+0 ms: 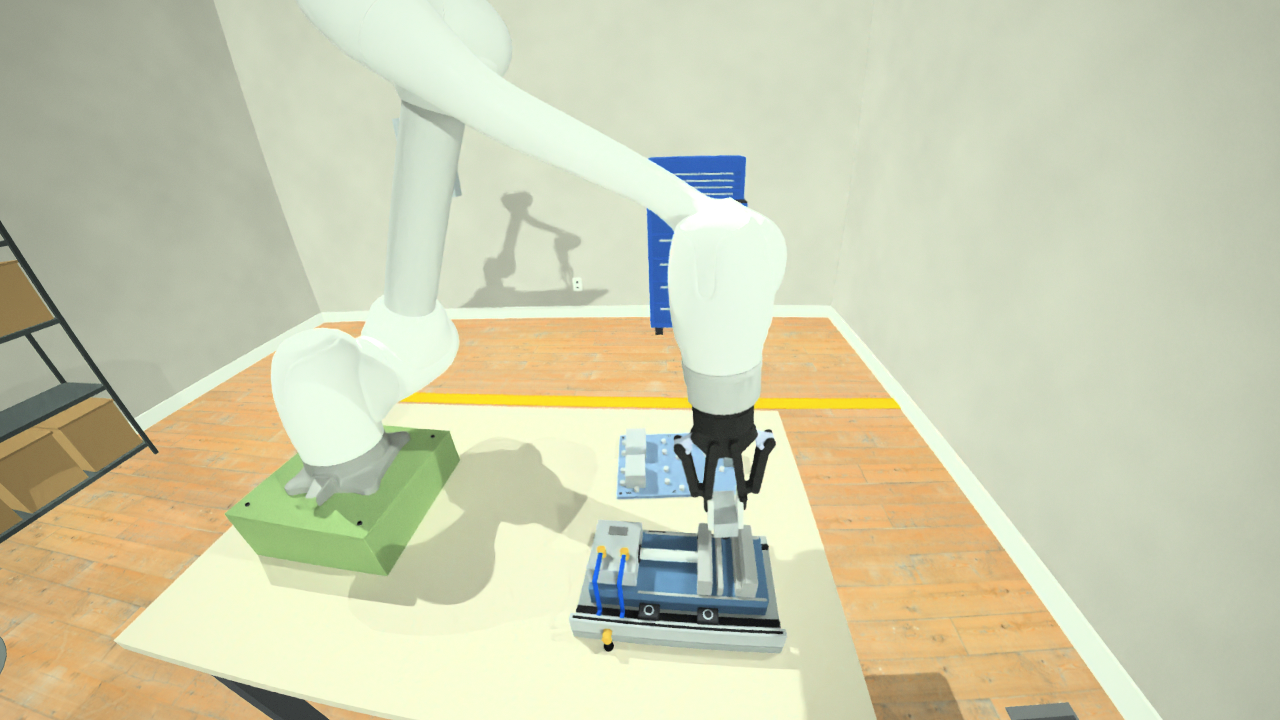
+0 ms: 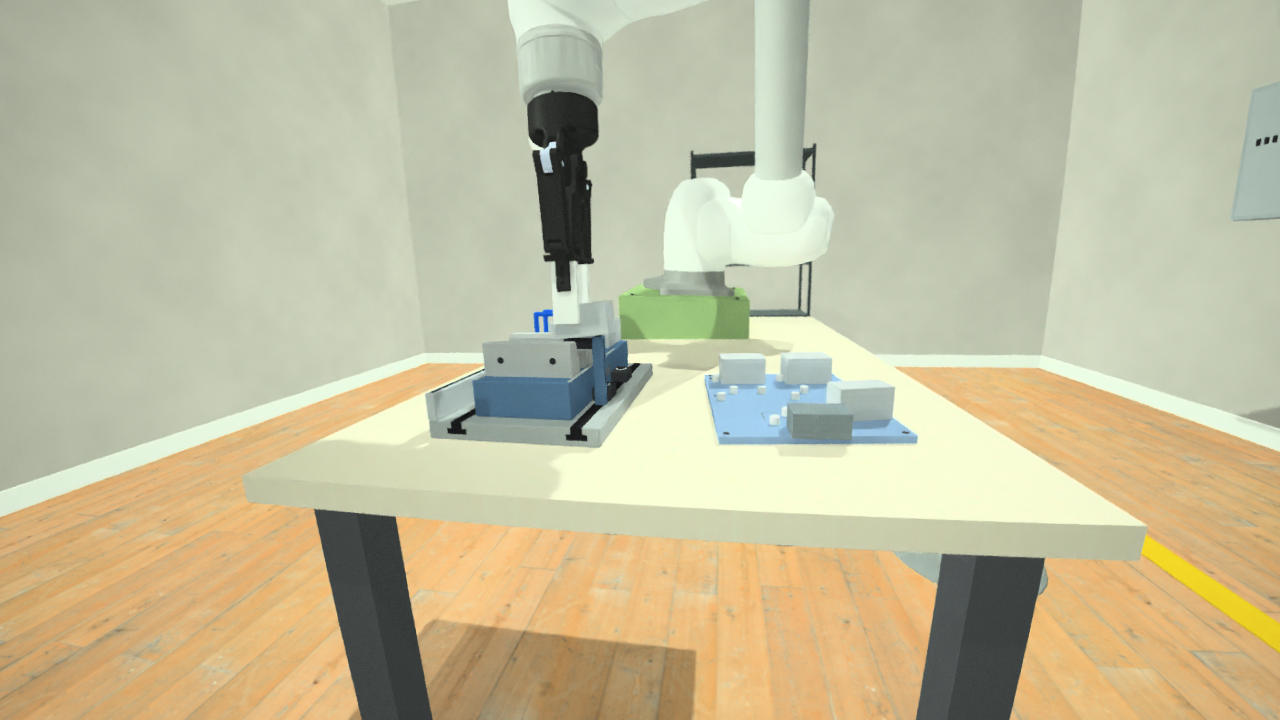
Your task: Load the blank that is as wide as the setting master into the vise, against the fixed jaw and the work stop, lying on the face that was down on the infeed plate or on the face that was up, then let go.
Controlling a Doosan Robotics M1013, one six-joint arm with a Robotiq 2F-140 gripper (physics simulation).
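Frame: origin at the arm's base, x ahead, y left, z up, level; centimetres.
Where they show: gripper, fingertip midpoint: (image 1: 724, 522) (image 2: 573, 322); arm's base at its link origin: (image 1: 352, 463) (image 2: 693, 291).
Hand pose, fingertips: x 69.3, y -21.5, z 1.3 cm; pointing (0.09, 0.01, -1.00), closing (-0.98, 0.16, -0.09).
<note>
Each offset is from my fingertips to the centre of the thing. "spot": to the spot under its first point. Level surfaces: height alone.
My gripper (image 1: 724, 499) (image 2: 563, 275) is shut on a light grey blank {dx +0.2, dy +1.3, dz +0.3 cm} (image 1: 725, 521) (image 2: 565, 308), which hangs upright below the fingers. The blank's lower end is low over the vise {dx -7.6, dy -3.1, dz -6.3 cm} (image 1: 666, 586) (image 2: 528, 399), near the gap between its jaws; whether it touches a jaw cannot be told. The fixed jaw (image 1: 745, 573) (image 2: 514, 360) is the outer one, and the moving jaw (image 1: 705, 573) is on the rod side. A blue upright strip {spot: dx +1.4, dy +2.8, dz -5.3 cm} (image 2: 599, 371) stands at the vise's side. The infeed plate {dx -3.1, dy +25.4, dz -10.9 cm} (image 1: 650, 492) (image 2: 751, 431) bears light blocks {dx -12.3, dy +21.7, dz -8.7 cm} (image 2: 742, 368) {dx -11.5, dy +30.5, dz -8.7 cm} (image 2: 805, 368) {dx +4.3, dy +30.8, dz -8.7 cm} (image 2: 861, 400) and a darker grey block {dx +8.7, dy +24.7, dz -9.2 cm} (image 2: 819, 420).
The vise's actuator housing {spot: dx -16.4, dy +0.6, dz -1.7 cm} (image 1: 617, 537) with two blue hoses {spot: dx -19.9, dy -4.7, dz -4.9 cm} (image 1: 597, 582) stands at the rod end. The green robot base block (image 1: 393, 537) (image 2: 684, 315) stands farther along the table {dz -11.3 cm} (image 1: 465, 644) (image 2: 671, 483). Small white pegs stand on the infeed plate between the blocks.
</note>
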